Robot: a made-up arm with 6 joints. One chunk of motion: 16 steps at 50 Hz.
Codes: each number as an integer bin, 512 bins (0 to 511) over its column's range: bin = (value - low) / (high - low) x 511, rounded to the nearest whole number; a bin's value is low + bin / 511 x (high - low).
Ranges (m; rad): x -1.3..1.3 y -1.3..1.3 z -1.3..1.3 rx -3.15..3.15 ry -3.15..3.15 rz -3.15..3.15
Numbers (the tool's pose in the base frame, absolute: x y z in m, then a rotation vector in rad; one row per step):
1: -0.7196 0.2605 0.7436 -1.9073 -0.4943 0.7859
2: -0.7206 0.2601 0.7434 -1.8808 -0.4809 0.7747
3: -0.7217 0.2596 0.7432 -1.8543 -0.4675 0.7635
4: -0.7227 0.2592 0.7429 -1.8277 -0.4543 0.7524
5: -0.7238 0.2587 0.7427 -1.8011 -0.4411 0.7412
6: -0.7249 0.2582 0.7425 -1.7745 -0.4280 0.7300
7: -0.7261 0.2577 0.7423 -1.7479 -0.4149 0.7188
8: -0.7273 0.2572 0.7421 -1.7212 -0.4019 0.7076
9: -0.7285 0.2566 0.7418 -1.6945 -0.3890 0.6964
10: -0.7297 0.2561 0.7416 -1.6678 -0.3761 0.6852
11: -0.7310 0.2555 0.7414 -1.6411 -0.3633 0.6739
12: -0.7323 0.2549 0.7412 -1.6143 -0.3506 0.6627
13: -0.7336 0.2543 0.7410 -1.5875 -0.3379 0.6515
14: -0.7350 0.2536 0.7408 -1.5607 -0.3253 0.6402
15: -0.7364 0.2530 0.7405 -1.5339 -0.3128 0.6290
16: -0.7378 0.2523 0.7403 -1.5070 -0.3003 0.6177
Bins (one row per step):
1: 114 307 402 101 215 319
2: 114 307 402 103 216 318
3: 114 307 402 105 218 317
4: 113 306 402 107 219 317
5: 113 306 401 109 220 316
6: 113 306 401 112 221 315
7: 113 306 401 114 222 314
8: 113 306 401 116 223 313
9: 112 306 401 118 224 312
10: 112 306 401 120 225 311
11: 112 306 401 122 226 310
12: 112 306 401 125 227 309
13: 111 305 401 127 228 308
14: 111 305 401 129 229 307
15: 111 305 401 131 230 307
16: 110 305 401 133 231 306

